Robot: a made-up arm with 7 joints.
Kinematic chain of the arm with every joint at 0, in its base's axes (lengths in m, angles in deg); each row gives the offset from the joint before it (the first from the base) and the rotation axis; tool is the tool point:
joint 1: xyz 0 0 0 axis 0 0.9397 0.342
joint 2: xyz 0 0 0 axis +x
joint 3: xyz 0 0 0 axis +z
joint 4: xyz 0.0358 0 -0.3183 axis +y
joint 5: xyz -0.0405 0 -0.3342 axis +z
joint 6: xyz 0 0 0 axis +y
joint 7: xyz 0 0 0 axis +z
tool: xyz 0 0 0
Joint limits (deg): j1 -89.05..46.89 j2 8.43..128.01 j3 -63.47..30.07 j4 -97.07..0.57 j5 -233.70..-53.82 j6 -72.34..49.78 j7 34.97..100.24
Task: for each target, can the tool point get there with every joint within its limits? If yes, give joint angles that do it. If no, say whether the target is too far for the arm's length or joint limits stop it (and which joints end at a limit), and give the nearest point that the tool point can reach.
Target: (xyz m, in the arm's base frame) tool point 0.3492 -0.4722 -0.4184
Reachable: no: too far | nearest point 0.3282 -0.2973 -0.3399 | short by 0.193 m
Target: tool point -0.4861 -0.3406 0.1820
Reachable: no: joint limits stop it (at a limit: joint 1, joint 2, joint 3, joint 4) | nearest point -0.2702 0.1176 0.3906 | short by 0.548 m
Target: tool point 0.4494 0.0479 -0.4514
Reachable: yes | joints -31.00 24.31 -44.36 -40.38 -180.90 38.80 45.96
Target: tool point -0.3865 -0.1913 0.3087
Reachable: no: joint limits stop it (at a limit: joint 1, joint 2, joint 3, joint 4) | nearest point -0.2702 0.1176 0.3906 | short by 0.340 m
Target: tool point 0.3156 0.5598 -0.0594
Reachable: yes | joints -23.12 76.46 -3.99 -34.87 -165.56 -44.56 71.51
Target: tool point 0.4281 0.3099 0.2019
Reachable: yes | joints -48.52 76.07 -3.14 -74.43 -214.47 -33.32 58.21
